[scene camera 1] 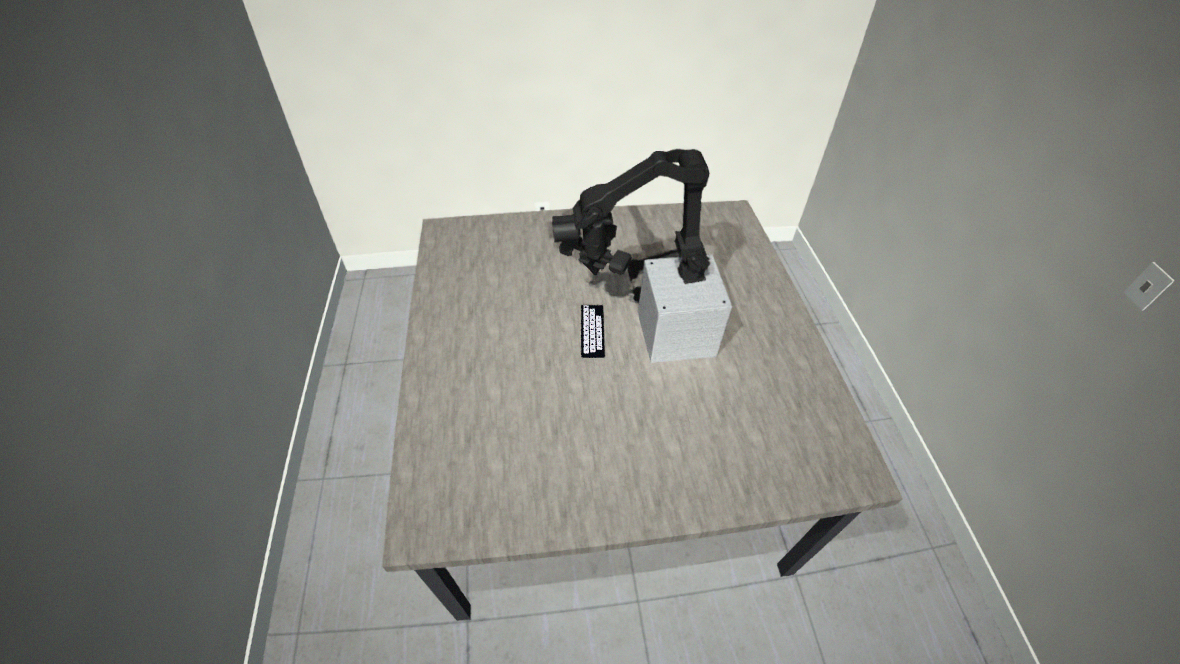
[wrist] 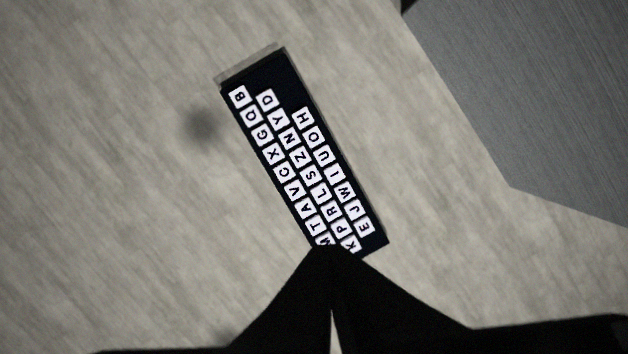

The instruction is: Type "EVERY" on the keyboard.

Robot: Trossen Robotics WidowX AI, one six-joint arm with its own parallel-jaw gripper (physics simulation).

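Frame: origin at the arm's base, x left, y back, z up, level; metres.
Where they show: gripper, fingertip midpoint: [scene camera 1: 595, 273] [wrist: 326, 257]; arm's base, link origin: [scene camera 1: 691, 274].
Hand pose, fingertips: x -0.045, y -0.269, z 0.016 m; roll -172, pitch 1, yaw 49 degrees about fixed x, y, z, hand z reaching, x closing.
Note:
Things, the pixels of their top centre, and the offset from my fingertips. "*": a spot on its surface instead. Level surfaces: height alone.
- black keyboard, surface spot: [wrist: 275, 75] [scene camera 1: 597, 308] * dx -0.079, dy +0.033, dz -0.226 m
- E key, top centre: [wrist: 364, 227] dx +0.080, dy -0.003, dz -0.221 m
- R key, top centre: [wrist: 331, 211] dx +0.046, dy -0.015, dz -0.221 m
- V key, top centre: [wrist: 294, 190] dx +0.009, dy -0.026, dz -0.221 m
- Y key, top centre: [wrist: 278, 119] dx -0.049, dy +0.008, dz -0.221 m
- brown table, surface height: dz -0.238 m
The black keyboard [scene camera 1: 599, 310] [wrist: 275, 75] lies flat on the table, with three rows of white letter keys. In the wrist view, the E key [wrist: 364, 226] is near the keyboard's lower right corner, the R key [wrist: 331, 211] is in the middle row, the V key [wrist: 295, 190] is in the left row, and the Y key [wrist: 278, 118] is near the upper end. My gripper [scene camera 1: 593, 270] [wrist: 326, 257] is shut and empty. It hangs above the table beyond the keyboard's far end in the scene view. In the wrist view its fingertips overlap the lower end, partly hiding M and K.
A light grey block [scene camera 1: 687, 330] carries the arm's base and stands right of the keyboard on the brown table [scene camera 1: 511, 445] [wrist: 125, 225]. The back wall [scene camera 1: 495, 99] is behind the table. In the wrist view a grey surface [wrist: 540, 110] shows at the upper right.

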